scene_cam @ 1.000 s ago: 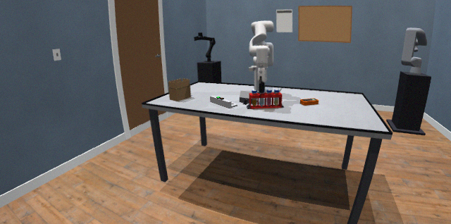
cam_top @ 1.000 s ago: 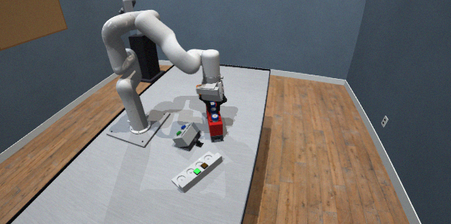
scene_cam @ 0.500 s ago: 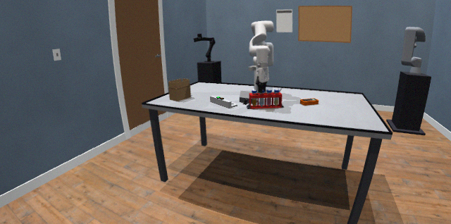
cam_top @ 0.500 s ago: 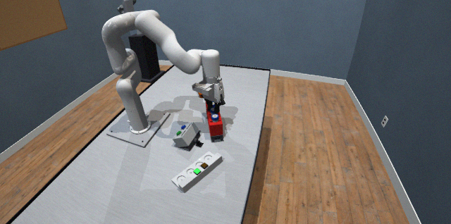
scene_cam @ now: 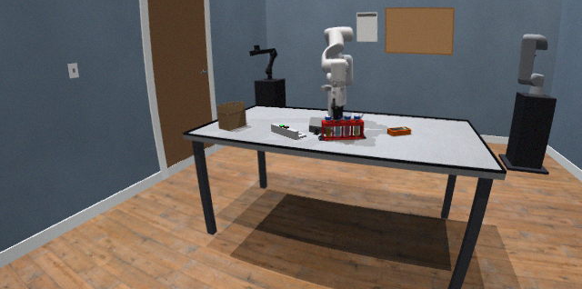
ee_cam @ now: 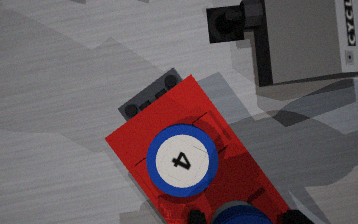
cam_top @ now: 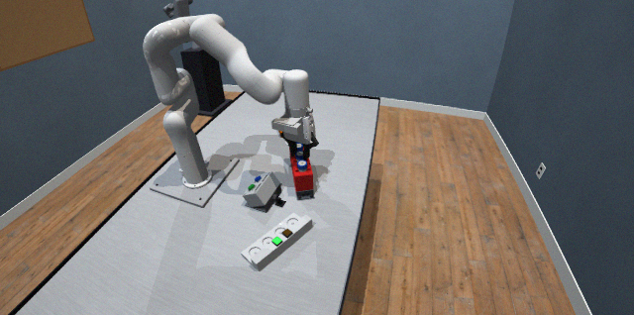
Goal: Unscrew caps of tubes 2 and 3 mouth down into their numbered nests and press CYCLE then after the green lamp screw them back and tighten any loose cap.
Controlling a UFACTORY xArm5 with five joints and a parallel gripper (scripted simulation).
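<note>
Right now the blue-rimmed cap is 2 cm behind my hand, 5 cm to the left of it and 2 cm below it. Also, from my hand: grey key housing: 10 cm behind, 13 cm to the right, 8 cm below; blue key: 12 cm behind, 11 cm to the right, 6 cm below; green key: 12 cm behind, 16 cm to the right, 6 cm below.
</note>
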